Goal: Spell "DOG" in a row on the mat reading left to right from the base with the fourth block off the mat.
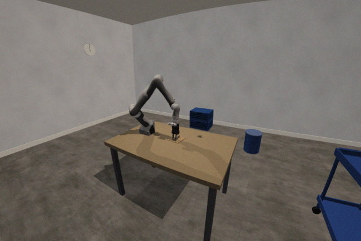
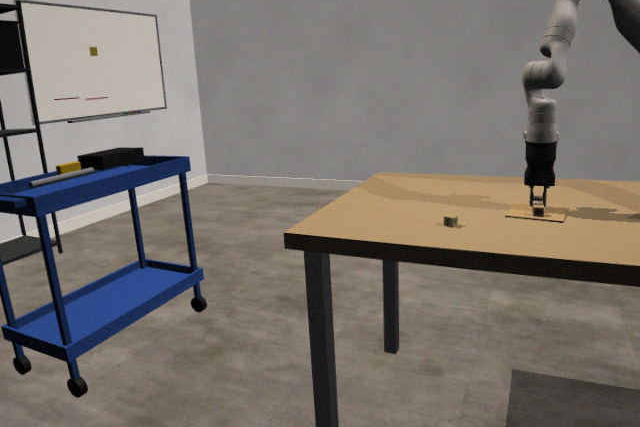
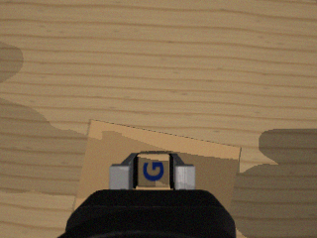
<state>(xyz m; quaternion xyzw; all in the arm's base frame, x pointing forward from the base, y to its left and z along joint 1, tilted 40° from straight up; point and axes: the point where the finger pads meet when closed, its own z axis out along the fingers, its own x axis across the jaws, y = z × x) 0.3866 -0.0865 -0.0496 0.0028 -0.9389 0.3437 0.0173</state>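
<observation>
Now: the tan mat 4 cm to the left of my hand and 2 cm below it.
</observation>
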